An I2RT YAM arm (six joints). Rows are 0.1 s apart.
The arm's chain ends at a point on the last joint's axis. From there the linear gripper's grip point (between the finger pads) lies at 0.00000 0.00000 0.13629 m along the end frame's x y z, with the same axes.
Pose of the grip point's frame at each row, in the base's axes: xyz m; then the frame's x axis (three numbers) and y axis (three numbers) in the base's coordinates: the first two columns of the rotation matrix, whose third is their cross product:
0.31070 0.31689 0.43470 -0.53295 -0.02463 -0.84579 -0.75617 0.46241 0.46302
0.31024 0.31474 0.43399 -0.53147 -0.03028 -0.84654 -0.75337 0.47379 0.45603
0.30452 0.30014 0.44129 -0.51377 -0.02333 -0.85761 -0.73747 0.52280 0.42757
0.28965 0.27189 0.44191 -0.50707 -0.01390 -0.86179 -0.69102 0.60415 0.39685
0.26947 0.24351 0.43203 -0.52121 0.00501 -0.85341 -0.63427 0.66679 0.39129
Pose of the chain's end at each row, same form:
0.25895 0.19609 0.47083 -0.53295 -0.02463 -0.84579 -0.75617 0.46241 0.46302
0.25746 0.19479 0.47142 -0.53147 -0.03028 -0.84654 -0.75337 0.47379 0.45603
0.24477 0.18400 0.48024 -0.51377 -0.02333 -0.85761 -0.73747 0.52280 0.42757
0.21944 0.16330 0.48497 -0.50707 -0.01390 -0.86179 -0.69102 0.60415 0.39685
0.19165 0.14194 0.47896 -0.52121 0.00501 -0.85341 -0.63427 0.66679 0.39129

